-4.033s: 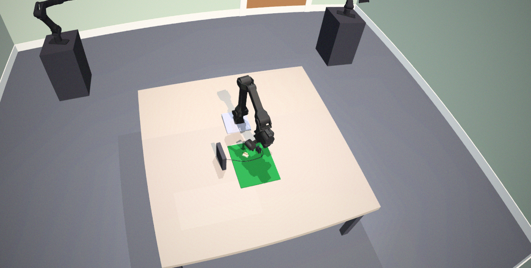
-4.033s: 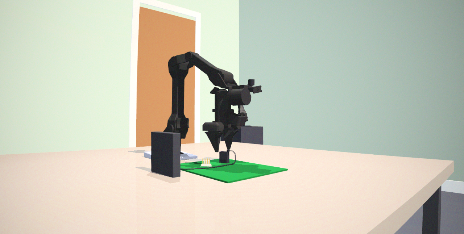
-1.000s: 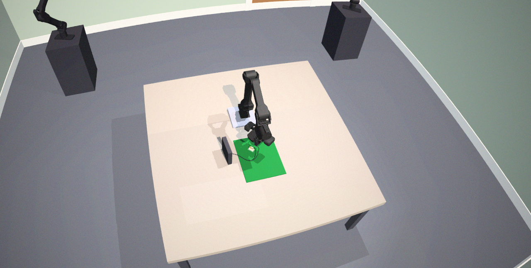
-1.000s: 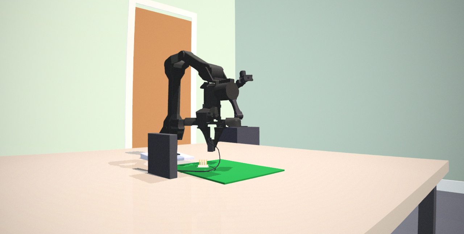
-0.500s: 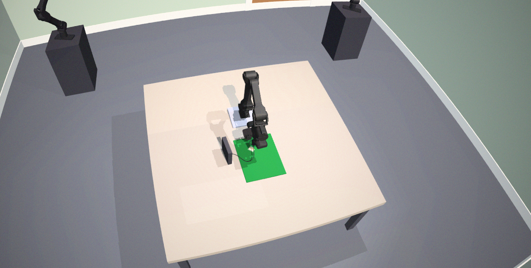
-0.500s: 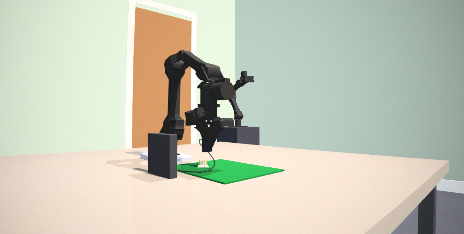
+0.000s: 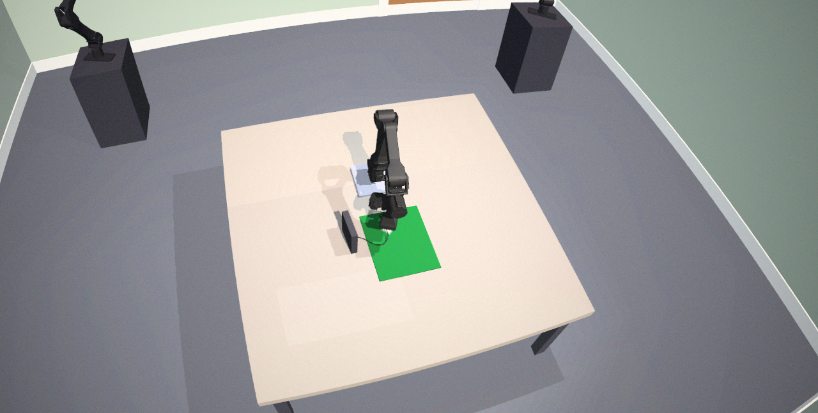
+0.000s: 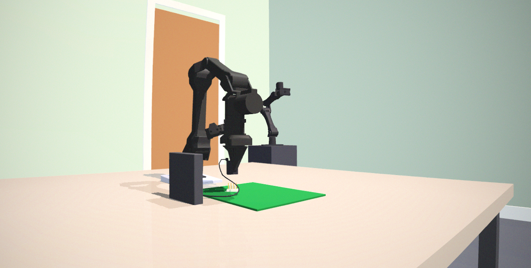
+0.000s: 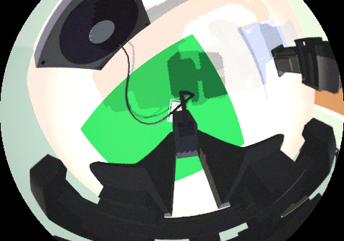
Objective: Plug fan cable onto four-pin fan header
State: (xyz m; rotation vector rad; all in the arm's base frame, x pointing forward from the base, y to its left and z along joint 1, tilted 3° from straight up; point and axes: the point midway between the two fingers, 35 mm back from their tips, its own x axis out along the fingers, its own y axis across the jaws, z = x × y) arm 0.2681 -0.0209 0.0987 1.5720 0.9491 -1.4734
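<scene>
The four-pin header is 60 mm below my gripper tip and 10 mm to the right of it. Round my gripper tip: black fan 160 mm to the right, 10 mm ahead; green board 80 mm below, 60 mm ahead, 20 mm to the left; black plug 10 mm to the right, 10 mm above.
</scene>
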